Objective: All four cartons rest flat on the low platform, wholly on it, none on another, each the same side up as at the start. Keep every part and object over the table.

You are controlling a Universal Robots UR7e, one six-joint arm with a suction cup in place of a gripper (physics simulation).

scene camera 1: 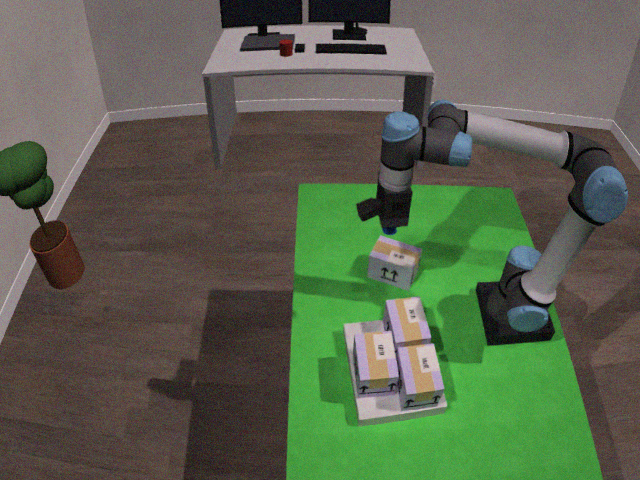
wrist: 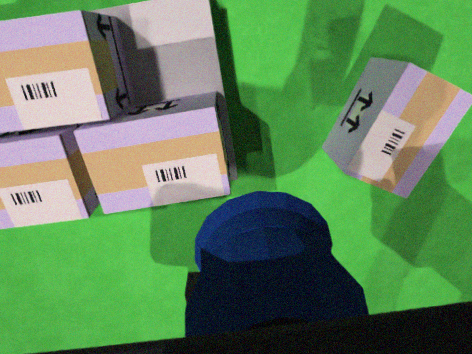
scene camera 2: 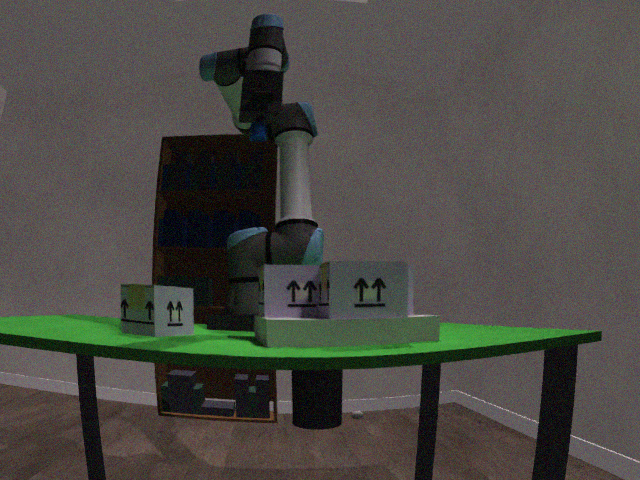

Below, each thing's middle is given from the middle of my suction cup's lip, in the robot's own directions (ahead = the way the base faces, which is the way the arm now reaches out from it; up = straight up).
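Scene:
The low platform (scene camera 1: pixel 384 409) is 38 cm below my suction cup, 17 cm to the left of it and 2 cm behind it.

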